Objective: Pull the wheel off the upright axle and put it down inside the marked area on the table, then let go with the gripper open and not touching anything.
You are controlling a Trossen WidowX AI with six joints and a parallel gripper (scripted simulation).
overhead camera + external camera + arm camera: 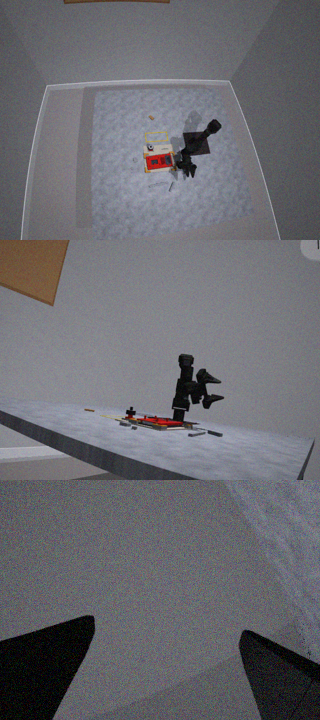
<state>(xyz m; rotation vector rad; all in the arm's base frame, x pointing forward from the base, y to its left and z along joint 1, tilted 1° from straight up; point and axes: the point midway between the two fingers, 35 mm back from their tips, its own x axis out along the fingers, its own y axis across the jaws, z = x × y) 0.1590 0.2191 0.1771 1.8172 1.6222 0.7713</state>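
Right now the dark wheel is 20 cm ahead of my gripper tip, 32 cm to the right of it and 15 cm below it. The rest, counted from my gripper tip: upright axle (20 cm ahead, 32 cm to the right, 15 cm below); tan brick (13 cm ahead, 61 cm to the right, 18 cm below).
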